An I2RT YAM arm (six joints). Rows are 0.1 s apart.
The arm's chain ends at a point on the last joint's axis. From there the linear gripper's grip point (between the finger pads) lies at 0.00 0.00 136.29 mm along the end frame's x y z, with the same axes.
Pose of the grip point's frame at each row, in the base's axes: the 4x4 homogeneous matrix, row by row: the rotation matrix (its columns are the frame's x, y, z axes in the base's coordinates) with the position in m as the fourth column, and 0 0 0 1 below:
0.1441 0.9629 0.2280 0.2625; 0.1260 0.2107 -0.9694 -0.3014; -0.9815 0.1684 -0.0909 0.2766; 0 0 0 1
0.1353 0.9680 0.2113 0.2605; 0.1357 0.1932 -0.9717 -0.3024; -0.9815 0.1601 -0.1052 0.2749; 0 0 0 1
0.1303 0.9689 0.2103 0.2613; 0.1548 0.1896 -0.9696 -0.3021; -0.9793 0.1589 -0.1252 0.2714; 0 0 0 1
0.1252 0.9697 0.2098 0.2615; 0.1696 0.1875 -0.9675 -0.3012; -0.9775 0.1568 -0.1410 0.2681; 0 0 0 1
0.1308 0.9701 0.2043 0.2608; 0.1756 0.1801 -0.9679 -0.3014; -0.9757 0.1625 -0.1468 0.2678; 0 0 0 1
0.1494 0.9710 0.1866 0.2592; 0.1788 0.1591 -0.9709 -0.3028; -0.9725 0.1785 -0.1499 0.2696; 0 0 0 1
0.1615 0.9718 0.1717 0.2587; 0.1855 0.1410 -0.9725 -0.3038; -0.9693 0.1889 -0.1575 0.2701; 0 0 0 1
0.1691 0.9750 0.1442 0.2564; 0.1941 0.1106 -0.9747 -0.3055; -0.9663 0.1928 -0.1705 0.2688; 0 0 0 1
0.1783 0.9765 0.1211 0.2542; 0.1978 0.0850 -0.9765 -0.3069; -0.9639 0.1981 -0.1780 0.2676; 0 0 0 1
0.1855 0.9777 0.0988 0.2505; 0.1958 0.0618 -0.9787 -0.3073; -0.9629 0.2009 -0.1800 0.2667; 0 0 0 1
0.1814 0.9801 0.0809 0.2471; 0.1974 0.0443 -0.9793 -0.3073; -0.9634 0.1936 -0.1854 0.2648; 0 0 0 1
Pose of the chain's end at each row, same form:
0.1441 0.9629 0.2280 0.2314; 0.1260 0.2107 -0.9694 -0.1693; -0.9815 0.1684 -0.0909 0.2890; 0 0 0 1
0.1353 0.9680 0.2113 0.2317; 0.1357 0.1932 -0.9717 -0.1700; -0.9815 0.1601 -0.1052 0.2892; 0 0 0 1
0.1303 0.9689 0.2103 0.2326; 0.1548 0.1896 -0.9696 -0.1700; -0.9793 0.1589 -0.1252 0.2885; 0 0 0 1
0.1252 0.9697 0.2098 0.2329; 0.1696 0.1875 -0.9675 -0.1693; -0.9775 0.1568 -0.1410 0.2873; 0 0 0 1
0.1308 0.9701 0.2043 0.2330; 0.1756 0.1801 -0.9679 -0.1695; -0.9757 0.1625 -0.1468 0.2878; 0 0 0 1
0.1494 0.9710 0.1866 0.2338; 0.1788 0.1591 -0.9709 -0.1705; -0.9725 0.1785 -0.1499 0.2900; 0 0 0 1
0.1615 0.9718 0.1717 0.2353; 0.1855 0.1410 -0.9725 -0.1713; -0.9693 0.1889 -0.1575 0.2916; 0 0 0 1
0.1691 0.9750 0.1442 0.2367; 0.1941 0.1106 -0.9747 -0.1727; -0.9663 0.1928 -0.1705 0.2920; 0 0 0 1
0.1783 0.9765 0.1211 0.2377; 0.1978 0.0850 -0.9765 -0.1738; -0.9639 0.1981 -0.1780 0.2919; 0 0 0 1
0.1855 0.9777 0.0988 0.2370; 0.1958 0.0618 -0.9787 -0.1739; -0.9629 0.2009 -0.1800 0.2912; 0 0 0 1
0.1814 0.9801 0.0809 0.2361; 0.1974 0.0443 -0.9793 -0.1738; -0.9634 0.1936 -0.1854 0.2901; 0 0 0 1

